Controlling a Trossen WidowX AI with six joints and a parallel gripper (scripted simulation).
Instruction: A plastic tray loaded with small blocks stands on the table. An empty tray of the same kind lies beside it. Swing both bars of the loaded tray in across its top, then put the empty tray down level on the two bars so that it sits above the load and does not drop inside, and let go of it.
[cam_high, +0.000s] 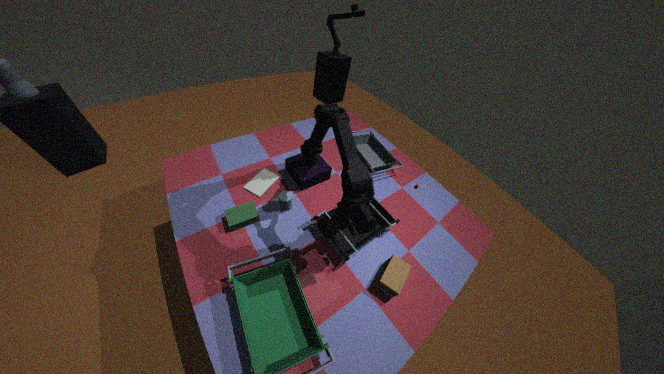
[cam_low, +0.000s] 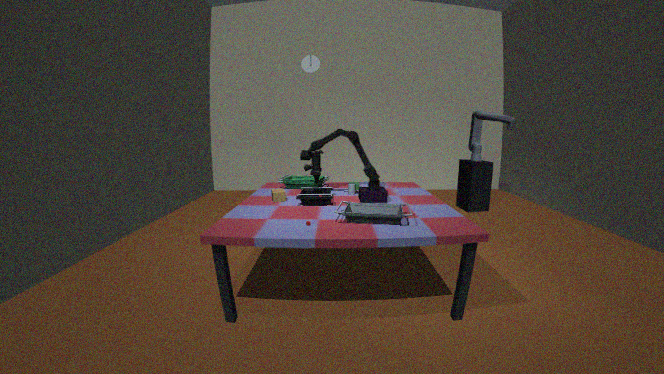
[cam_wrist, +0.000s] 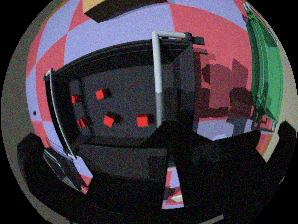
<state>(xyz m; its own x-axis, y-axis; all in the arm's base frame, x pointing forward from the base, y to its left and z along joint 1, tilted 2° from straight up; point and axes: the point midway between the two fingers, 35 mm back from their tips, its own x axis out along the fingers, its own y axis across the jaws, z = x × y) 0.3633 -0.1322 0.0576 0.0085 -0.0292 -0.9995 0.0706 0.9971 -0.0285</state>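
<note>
The grey tray lies 280 mm behind my gripper tip, 520 mm to the left of it and 40 mm below it. Also, from my gripper tip: grey cup (250 mm behind, 70 mm to the right, 50 mm below); tan box (250 mm ahead, 60 mm to the left, 60 mm below); green block (290 mm behind, 250 mm to the right, 70 mm below).
</note>
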